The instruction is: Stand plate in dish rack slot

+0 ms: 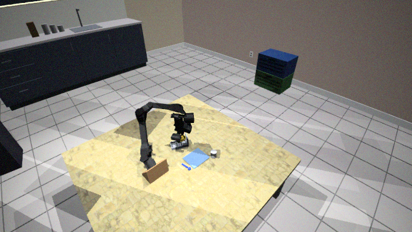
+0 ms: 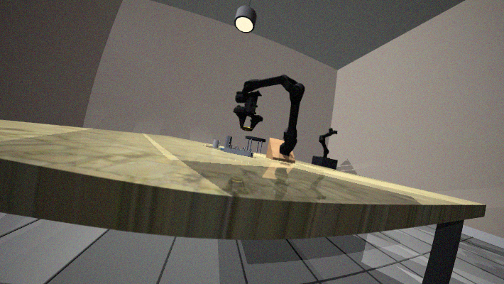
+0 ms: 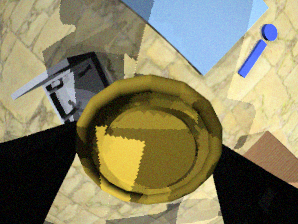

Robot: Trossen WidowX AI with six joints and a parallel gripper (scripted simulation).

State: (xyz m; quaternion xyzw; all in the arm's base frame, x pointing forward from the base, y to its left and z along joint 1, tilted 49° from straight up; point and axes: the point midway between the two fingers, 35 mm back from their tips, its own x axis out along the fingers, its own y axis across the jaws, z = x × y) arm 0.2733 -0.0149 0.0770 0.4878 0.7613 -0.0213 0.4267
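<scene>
The grey dish rack lies 110 mm below my gripper tip, 80 mm to the left of it and 20 mm ahead of it. Round my gripper tip: light blue mat 130 mm below, 110 mm to the right, 50 mm ahead; then yellow plate 10 mm above; then blue spoon 140 mm to the right, 130 mm below, 50 mm behind.
</scene>
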